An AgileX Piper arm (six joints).
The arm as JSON. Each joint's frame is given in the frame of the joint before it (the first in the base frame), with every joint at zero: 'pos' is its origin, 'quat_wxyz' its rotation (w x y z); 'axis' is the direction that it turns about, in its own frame. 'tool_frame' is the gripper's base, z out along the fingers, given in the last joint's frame.
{
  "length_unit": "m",
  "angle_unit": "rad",
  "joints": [
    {
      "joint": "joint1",
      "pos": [
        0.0,
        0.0,
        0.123
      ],
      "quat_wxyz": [
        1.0,
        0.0,
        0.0,
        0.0
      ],
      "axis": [
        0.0,
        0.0,
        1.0
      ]
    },
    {
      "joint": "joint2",
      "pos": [
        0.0,
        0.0,
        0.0
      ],
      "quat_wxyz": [
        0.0,
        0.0,
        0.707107,
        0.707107
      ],
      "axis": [
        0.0,
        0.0,
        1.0
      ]
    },
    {
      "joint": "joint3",
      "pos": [
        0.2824,
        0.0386,
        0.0
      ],
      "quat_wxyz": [
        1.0,
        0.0,
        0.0,
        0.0
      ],
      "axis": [
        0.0,
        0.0,
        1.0
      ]
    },
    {
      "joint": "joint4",
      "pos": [
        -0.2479,
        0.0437,
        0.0
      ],
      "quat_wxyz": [
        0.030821,
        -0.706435,
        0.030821,
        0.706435
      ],
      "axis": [
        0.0,
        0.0,
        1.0
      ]
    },
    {
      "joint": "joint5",
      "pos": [
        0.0,
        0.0,
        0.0
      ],
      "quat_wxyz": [
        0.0,
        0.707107,
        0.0,
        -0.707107
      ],
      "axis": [
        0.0,
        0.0,
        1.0
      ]
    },
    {
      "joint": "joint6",
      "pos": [
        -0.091,
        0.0,
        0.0
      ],
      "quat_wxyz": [
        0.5,
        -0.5,
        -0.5,
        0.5
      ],
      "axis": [
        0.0,
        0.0,
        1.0
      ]
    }
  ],
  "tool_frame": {
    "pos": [
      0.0,
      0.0,
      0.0
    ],
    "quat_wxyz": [
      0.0,
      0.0,
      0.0,
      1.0
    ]
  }
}
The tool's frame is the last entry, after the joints.
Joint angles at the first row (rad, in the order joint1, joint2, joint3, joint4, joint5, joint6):
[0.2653 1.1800 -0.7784 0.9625 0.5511 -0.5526]
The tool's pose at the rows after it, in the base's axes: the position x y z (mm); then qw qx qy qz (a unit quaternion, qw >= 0):
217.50 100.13 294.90 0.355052 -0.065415 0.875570 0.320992
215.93 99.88 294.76 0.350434 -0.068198 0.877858 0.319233
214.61 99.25 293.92 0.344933 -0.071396 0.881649 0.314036
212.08 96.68 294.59 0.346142 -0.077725 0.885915 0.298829
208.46 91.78 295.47 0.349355 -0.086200 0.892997 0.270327
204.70 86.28 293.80 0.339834 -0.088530 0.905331 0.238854
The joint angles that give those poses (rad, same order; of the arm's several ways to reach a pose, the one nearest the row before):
[0.2652 1.1679 -0.7784 0.9625 0.5591 -0.5396]
[0.2653 1.1640 -0.7783 0.9432 0.5705 -0.5244]
[0.2653 1.1614 -0.7784 0.9126 0.5810 -0.5028]
[0.2653 1.1482 -0.7784 0.8506 0.5837 -0.4672]
[0.2653 1.1272 -0.7783 0.7401 0.5855 -0.4024]
[0.2653 1.1120 -0.7784 0.6065 0.6071 -0.3053]

